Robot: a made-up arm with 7 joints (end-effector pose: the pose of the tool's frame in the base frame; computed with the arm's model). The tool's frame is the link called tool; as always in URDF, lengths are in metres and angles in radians. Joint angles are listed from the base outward.
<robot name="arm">
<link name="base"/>
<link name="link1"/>
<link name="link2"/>
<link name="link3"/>
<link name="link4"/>
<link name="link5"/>
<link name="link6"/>
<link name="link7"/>
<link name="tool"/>
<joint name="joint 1" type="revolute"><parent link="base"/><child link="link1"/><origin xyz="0 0 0.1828" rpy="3.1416 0 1.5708"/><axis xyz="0 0 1"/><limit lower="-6.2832" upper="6.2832"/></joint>
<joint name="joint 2" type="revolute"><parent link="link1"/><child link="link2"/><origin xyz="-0.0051 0 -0.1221" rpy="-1.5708 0 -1.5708"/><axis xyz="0 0 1"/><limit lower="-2.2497" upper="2.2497"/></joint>
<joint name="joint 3" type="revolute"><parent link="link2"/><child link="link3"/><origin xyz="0 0.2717 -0.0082" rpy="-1.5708 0 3.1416"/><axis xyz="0 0 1"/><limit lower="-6.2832" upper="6.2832"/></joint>
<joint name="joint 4" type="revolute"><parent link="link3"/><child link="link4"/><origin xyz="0 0.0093 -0.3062" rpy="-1.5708 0 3.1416"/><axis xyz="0 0 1"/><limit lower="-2.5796" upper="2.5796"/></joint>
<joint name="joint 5" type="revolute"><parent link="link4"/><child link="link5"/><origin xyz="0 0.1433 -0.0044" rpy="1.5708 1.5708 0"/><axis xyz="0 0 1"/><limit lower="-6.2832" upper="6.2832"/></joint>
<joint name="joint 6" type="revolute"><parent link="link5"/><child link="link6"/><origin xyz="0.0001 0 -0.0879" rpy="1.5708 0 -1.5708"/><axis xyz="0 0 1"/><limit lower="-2.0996" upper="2.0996"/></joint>
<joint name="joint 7" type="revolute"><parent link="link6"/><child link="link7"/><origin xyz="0 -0.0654 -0.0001" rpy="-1.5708 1.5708 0"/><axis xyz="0 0 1"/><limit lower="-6.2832" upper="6.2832"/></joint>
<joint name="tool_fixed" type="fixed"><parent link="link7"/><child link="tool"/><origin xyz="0 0 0" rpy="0 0 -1.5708"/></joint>
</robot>
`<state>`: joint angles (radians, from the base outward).
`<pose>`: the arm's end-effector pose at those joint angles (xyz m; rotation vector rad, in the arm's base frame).
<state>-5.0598 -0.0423 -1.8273 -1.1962 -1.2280 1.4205 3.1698</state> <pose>-0.2272 -0.0612 0.9912 -1.1087 2.1620 -1.7144</pose>
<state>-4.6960 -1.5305 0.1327 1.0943 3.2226 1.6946 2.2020</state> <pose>-0.0318 0.7310 0.5005 0.9127 -0.5121 0.5711</pose>
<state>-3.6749 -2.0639 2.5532 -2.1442 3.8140 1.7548 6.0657</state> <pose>0.4017 0.1770 0.2356 0.5338 1.6302 -0.2041</pose>
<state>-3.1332 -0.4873 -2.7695 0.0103 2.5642 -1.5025 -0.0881</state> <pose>0.4348 0.0095 0.9946 0.2370 -1.1293 0.0155</pose>
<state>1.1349 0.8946 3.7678 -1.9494 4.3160 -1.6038 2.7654</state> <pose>0.1534 -0.5275 0.4541 -0.3344 -1.2658 -0.1591</pose>
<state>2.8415 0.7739 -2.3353 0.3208 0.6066 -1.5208 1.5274</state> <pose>-0.5272 -0.1496 0.9123 -0.0614 1.9460 -1.4243</pose>
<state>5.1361 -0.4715 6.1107 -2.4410 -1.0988 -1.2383 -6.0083</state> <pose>-0.0191 -0.2988 0.5738 1.5084 -0.3315 -2.1141</pose>
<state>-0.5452 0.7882 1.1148 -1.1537 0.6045 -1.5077 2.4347</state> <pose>0.2193 0.3782 0.8041 -0.1870 0.7858 -1.5759</pose>
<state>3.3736 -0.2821 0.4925 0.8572 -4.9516 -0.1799 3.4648</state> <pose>0.0558 0.1102 1.1019 -1.1696 2.5132 -0.6798</pose>
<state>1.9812 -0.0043 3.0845 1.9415 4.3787 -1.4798 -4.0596</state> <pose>0.1329 0.1812 0.7759 1.1926 -1.0140 -2.1142</pose>
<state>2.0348 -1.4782 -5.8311 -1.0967 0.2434 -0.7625 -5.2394</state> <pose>0.3971 0.5679 0.1253 -0.7441 0.2730 2.1652</pose>
